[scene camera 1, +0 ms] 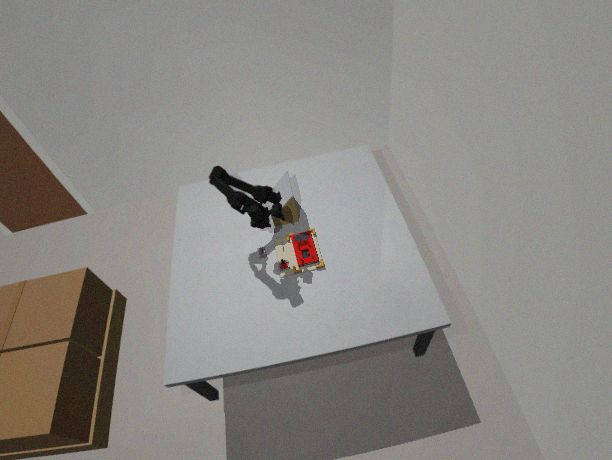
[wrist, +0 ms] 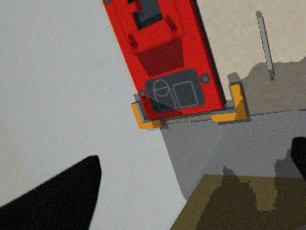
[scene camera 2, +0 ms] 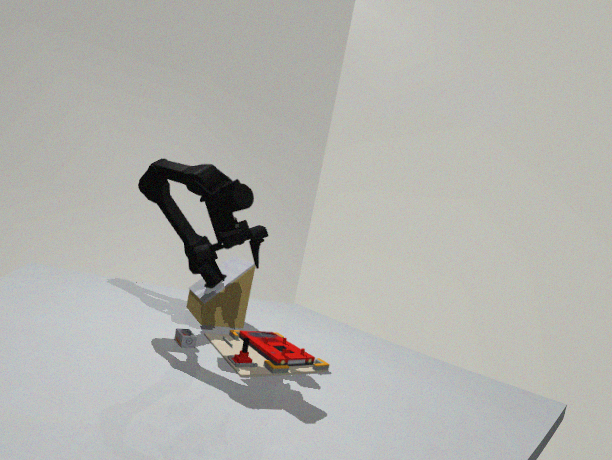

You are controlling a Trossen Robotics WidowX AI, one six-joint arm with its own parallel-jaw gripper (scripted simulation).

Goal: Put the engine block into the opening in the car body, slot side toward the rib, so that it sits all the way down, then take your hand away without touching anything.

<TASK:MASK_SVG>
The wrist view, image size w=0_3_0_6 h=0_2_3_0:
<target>my gripper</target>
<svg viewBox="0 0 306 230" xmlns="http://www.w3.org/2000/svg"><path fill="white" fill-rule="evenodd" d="M99 157L97 155L88 156L64 172L31 189L31 191L1 206L0 230L89 230L102 175ZM295 137L291 142L290 156L306 182L306 137Z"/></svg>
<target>red car body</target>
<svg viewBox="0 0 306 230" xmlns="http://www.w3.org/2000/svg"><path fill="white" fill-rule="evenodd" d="M102 0L148 121L223 109L227 101L197 0Z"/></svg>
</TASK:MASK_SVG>
